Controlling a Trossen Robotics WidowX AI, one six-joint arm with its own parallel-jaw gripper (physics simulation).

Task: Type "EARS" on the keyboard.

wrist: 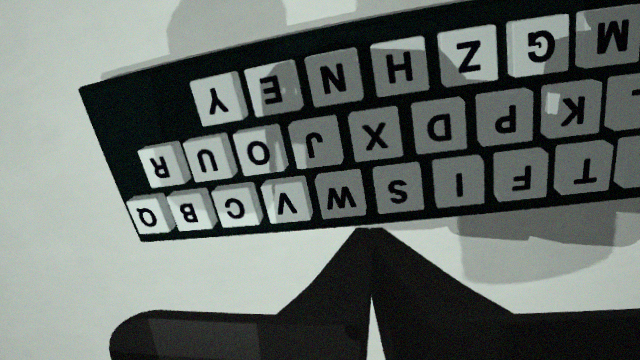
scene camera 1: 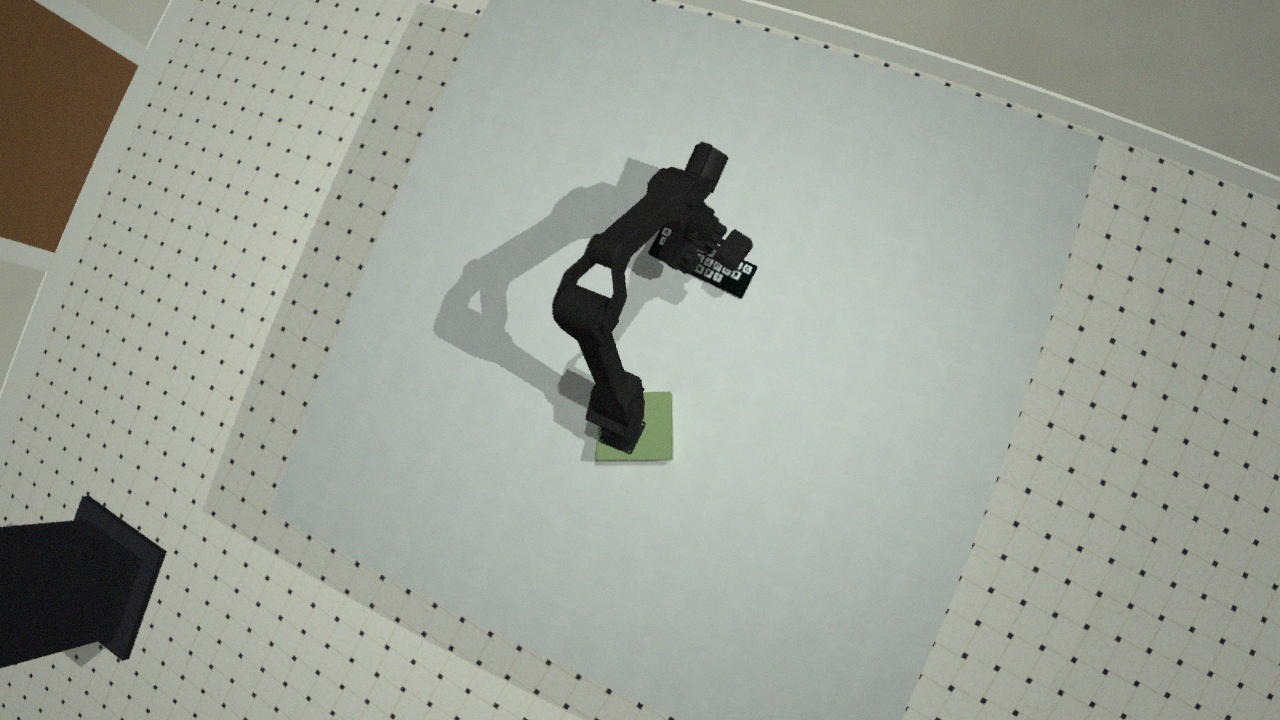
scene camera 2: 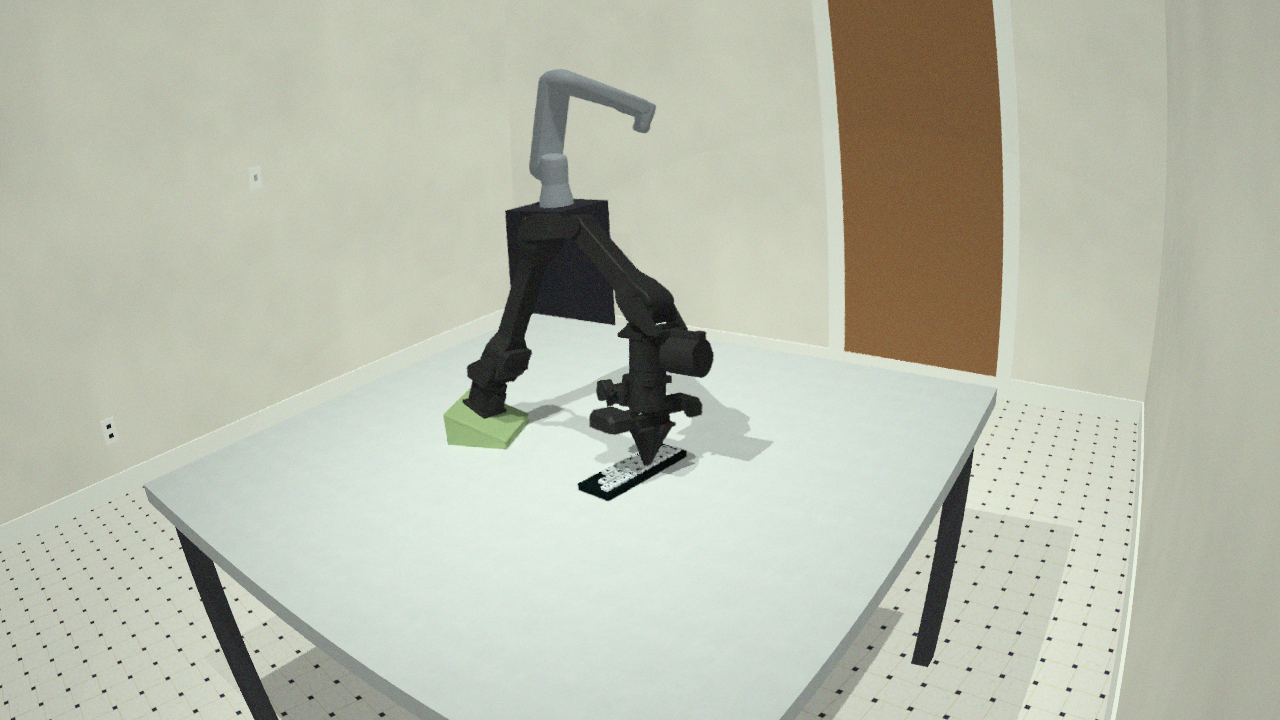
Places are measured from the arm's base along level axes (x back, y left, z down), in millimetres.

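Where they show: gripper, fingertip midpoint: [wrist: 368,241] [scene camera 1: 709,243] [scene camera 2: 647,464]; arm's base at its link origin: [scene camera 1: 622,432] [scene camera 2: 483,406].
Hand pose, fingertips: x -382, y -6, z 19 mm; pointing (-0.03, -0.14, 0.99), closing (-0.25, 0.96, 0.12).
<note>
Things, the pixels of their centre, and the offset from my fingertips. "spot": a spot on its surface instead. Level surfaces: height alone.
- black keyboard at a spot on its surface: [wrist: 117,120] [scene camera 2: 589,483] [scene camera 1: 738,287] spot: dx +55, dy -80, dz +14 mm
- E key at the middle of its body: [wrist: 274,88] dx +51, dy -18, dz +11 mm
- R key at the middle of its body: [wrist: 164,164] dx +36, dy -66, dz +11 mm
- S key at the middle of its body: [wrist: 398,188] dx +11, dy +12, dz +11 mm
- pale table at its surface level: dz +26 mm
The black keyboard [scene camera 1: 744,286] [scene camera 2: 594,488] [wrist: 117,120] lies on the table, with white keys that read upside down in the wrist view. There the E key [wrist: 272,91] is in the top row, the R key [wrist: 161,166] at the left of the middle row and the S key [wrist: 398,191] in the bottom row. The A key does not show in the wrist view. My gripper [scene camera 2: 648,462] [wrist: 368,241] is shut and empty, pointing down over the keyboard. In the wrist view its tips show just below the W and S keys, at the keyboard's edge. The arm hides the fingertips in scene camera 1.
The arm's base stands on a green block [scene camera 1: 658,429] [scene camera 2: 483,429] on the pale table [scene camera 1: 805,492] [scene camera 2: 501,573]. A grey arm [scene camera 2: 551,116] stands on a dark pedestal [scene camera 1: 71,582] [scene camera 2: 572,291] beyond the table. The arm's shadow falls across the table and keyboard.
</note>
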